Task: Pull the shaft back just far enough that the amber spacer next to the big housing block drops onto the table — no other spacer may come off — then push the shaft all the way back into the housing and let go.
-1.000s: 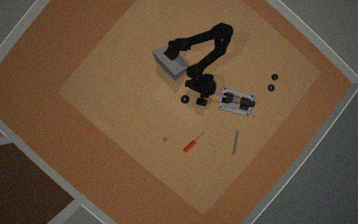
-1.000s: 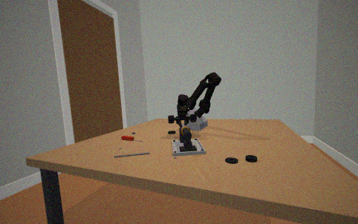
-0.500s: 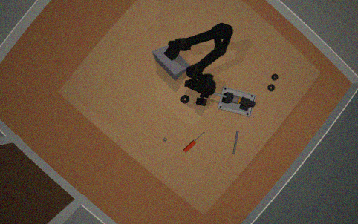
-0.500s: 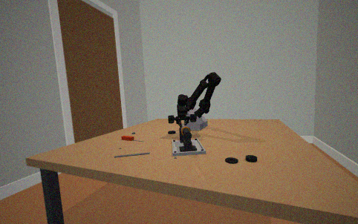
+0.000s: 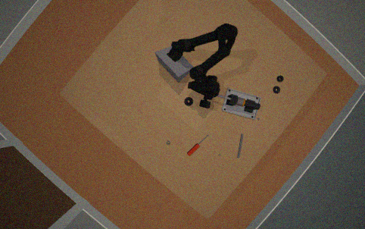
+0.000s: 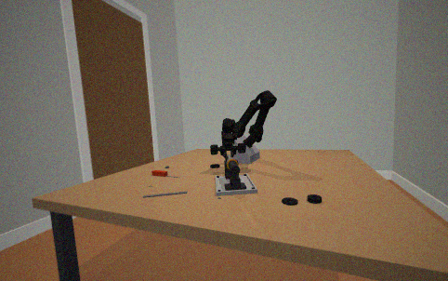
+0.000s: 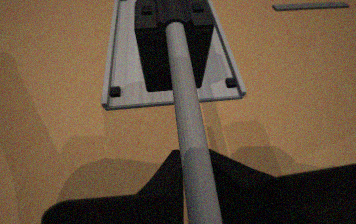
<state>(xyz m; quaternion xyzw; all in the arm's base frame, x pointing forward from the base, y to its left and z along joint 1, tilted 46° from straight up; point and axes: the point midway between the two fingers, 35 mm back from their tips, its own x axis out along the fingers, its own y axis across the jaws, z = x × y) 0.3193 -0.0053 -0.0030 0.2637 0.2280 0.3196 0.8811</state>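
Right now the grey shaft is 50 mm ahead of my gripper tip, 30 mm to the left of it and 20 mm above it. From my gripper tip the other things lie so: amber spacer 150 mm ahead, 70 mm to the left, 20 mm above.
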